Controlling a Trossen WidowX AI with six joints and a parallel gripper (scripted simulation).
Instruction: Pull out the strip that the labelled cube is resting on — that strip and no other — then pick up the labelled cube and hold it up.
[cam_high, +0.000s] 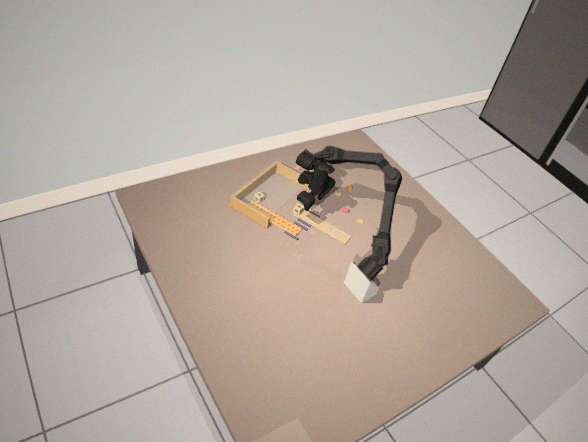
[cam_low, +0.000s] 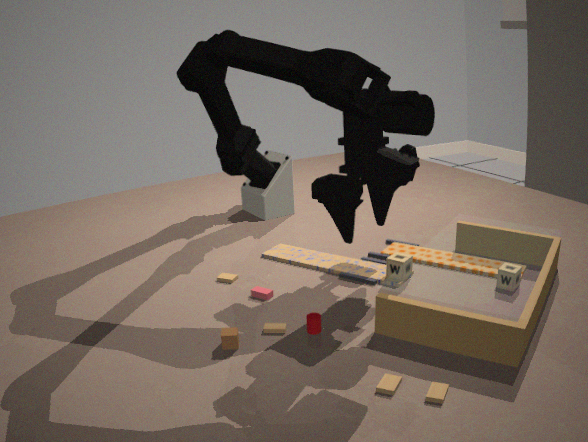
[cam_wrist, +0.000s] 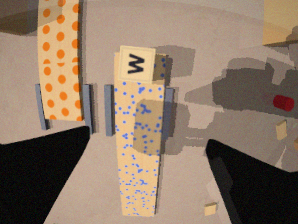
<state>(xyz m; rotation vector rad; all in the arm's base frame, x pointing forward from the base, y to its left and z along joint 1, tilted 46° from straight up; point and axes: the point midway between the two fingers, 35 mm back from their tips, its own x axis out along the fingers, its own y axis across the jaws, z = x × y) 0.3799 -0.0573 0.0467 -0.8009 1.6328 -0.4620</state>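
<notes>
The orange-dotted strip lies 70 mm ahead of my gripper tip, 140 mm to the left of it and 70 mm below it. Round my gripper tip: pink block (50 mm behind, 160 mm to the right, 60 mm below); red cylinder (80 mm ahead, 160 mm to the right, 60 mm below).
</notes>
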